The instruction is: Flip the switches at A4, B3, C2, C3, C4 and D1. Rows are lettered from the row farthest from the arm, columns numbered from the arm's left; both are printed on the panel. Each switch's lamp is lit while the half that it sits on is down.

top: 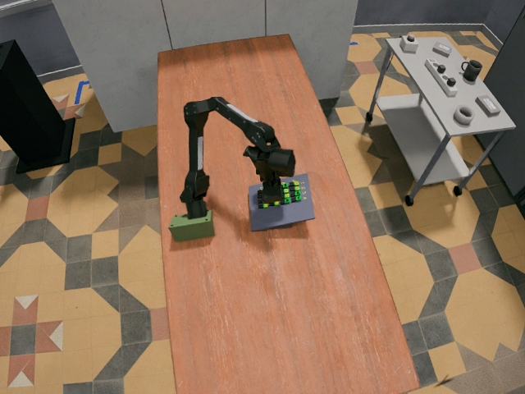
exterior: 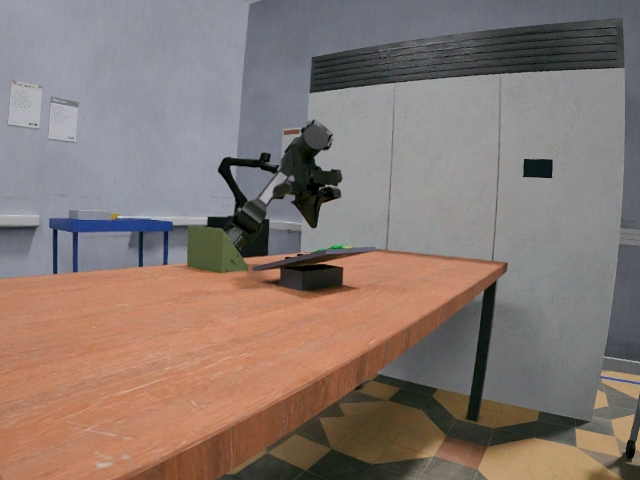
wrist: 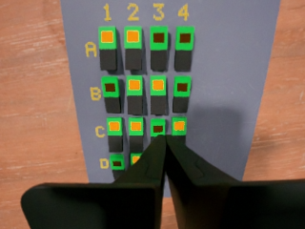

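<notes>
Now: the switch B3 90 mm below my hand and 40 mm ahead of it. The rest, counted from my hand: switch C3 (100 mm below); switch C4 (100 mm below, 20 mm to the right); switch B2 (90 mm below, 40 mm ahead, 20 mm to the left).
</notes>
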